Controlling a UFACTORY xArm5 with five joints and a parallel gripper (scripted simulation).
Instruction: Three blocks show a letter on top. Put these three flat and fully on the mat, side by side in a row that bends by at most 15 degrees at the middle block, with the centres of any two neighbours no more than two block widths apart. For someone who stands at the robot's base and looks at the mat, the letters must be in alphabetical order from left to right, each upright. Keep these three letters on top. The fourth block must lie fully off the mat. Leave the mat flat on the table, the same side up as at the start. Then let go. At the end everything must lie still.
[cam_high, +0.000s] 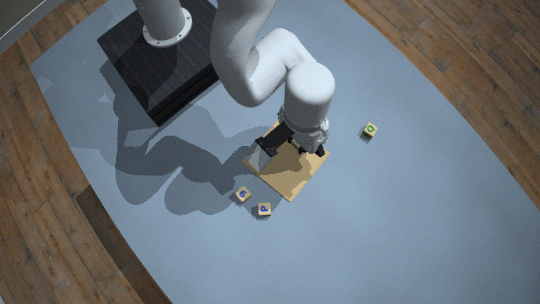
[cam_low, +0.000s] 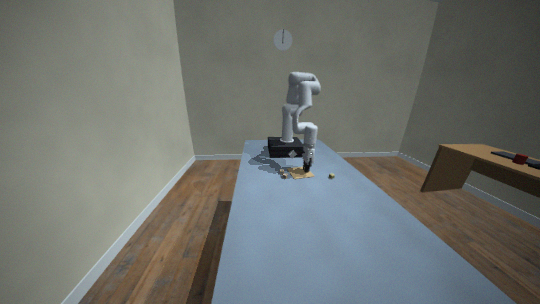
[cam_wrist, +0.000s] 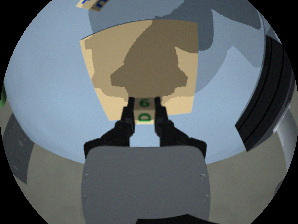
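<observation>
The block is 10 mm below my hand. From my hand the other things lie so: tan mat (40 mm to the right, 30 mm below).
</observation>
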